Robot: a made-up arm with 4 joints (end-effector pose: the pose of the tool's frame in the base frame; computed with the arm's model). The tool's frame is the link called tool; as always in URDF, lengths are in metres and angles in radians.
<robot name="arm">
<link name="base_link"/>
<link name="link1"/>
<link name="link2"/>
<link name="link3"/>
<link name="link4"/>
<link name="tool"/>
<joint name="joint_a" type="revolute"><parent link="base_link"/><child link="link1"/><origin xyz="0.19 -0.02 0.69"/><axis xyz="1 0 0"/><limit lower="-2.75" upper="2.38" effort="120" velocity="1.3"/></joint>
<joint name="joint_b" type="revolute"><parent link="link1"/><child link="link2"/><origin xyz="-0.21 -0.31 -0.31"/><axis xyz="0 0 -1"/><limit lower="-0.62" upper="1.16" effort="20" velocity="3.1"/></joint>
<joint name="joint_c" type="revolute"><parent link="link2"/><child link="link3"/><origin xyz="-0.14 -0.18 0.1"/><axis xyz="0.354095 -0.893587 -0.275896"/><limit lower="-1.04" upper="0.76" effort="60" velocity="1.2"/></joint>
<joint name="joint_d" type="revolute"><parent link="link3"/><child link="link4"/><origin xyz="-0.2 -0.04 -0.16"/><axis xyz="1 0 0"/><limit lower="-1.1" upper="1.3" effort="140" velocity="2.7"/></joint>
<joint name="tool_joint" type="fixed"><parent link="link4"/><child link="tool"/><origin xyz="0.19 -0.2 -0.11" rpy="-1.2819 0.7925 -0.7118"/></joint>
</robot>
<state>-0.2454 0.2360 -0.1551 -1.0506</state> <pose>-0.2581 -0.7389 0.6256 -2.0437 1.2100 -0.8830</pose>
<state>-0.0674 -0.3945 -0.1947 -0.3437</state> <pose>0.0017 -0.8424 0.3606 -1.5898 0.8888 0.0898</pose>
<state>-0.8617 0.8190 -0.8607 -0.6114</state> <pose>-0.4701 -0.5499 0.9300 -1.7551 2.0939 -1.1735</pose>
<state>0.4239 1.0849 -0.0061 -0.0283</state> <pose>-0.4651 -0.1663 0.1043 0.0544 1.6164 -0.6679</pose>
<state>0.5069 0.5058 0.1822 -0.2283</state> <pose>-0.3354 -0.3456 -0.0030 -0.3015 1.2861 -0.3995</pose>
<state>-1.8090 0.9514 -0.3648 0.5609</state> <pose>-0.4716 -0.4544 1.1378 -1.2891 0.5389 -1.5636</pose>
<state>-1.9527 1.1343 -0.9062 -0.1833</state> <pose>-0.5675 -0.1803 1.1091 -1.3425 1.2027 -2.3902</pose>
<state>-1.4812 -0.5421 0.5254 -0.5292</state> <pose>0.1065 -0.4885 1.3713 -2.5564 0.2751 -0.5712</pose>
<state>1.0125 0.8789 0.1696 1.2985</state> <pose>-0.1905 0.3023 0.0963 1.5645 0.6175 -0.0299</pose>
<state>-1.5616 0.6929 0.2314 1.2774</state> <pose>-0.1652 -0.6086 1.0602 -1.0216 0.2532 -0.4494</pose>
